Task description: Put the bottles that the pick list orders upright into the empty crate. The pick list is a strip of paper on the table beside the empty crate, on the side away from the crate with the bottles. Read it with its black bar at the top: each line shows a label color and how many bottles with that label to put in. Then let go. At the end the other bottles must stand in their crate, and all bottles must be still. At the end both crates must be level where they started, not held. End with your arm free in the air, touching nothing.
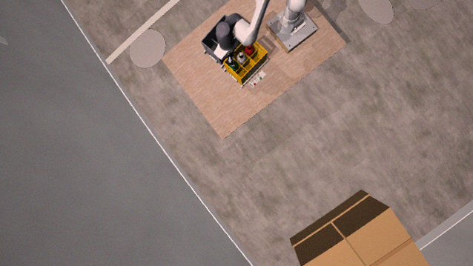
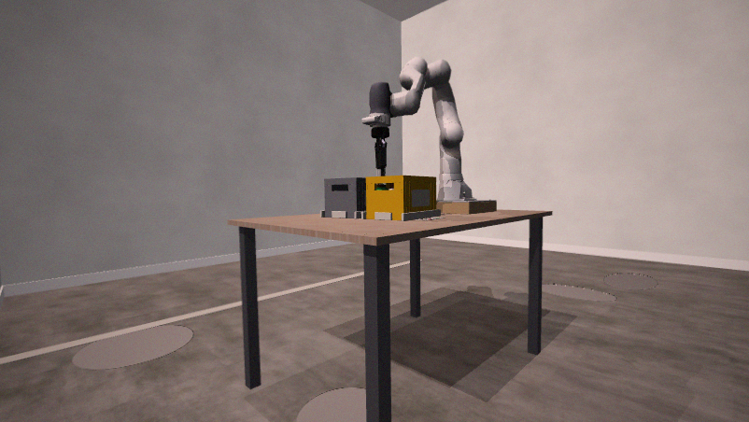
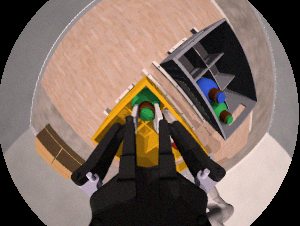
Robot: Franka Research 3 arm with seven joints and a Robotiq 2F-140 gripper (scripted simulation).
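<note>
The white bottle is 90 mm below my hand, 80 mm behind it and 20 mm to the right of it. From my hand the other things lie so: blue bottle (170 mm to the right, 90 mm below, 50 mm behind); yellow crate (100 mm behind, 90 mm below, 20 mm to the left); red bottle (170 mm behind, 90 mm below, 40 mm to the right).
</note>
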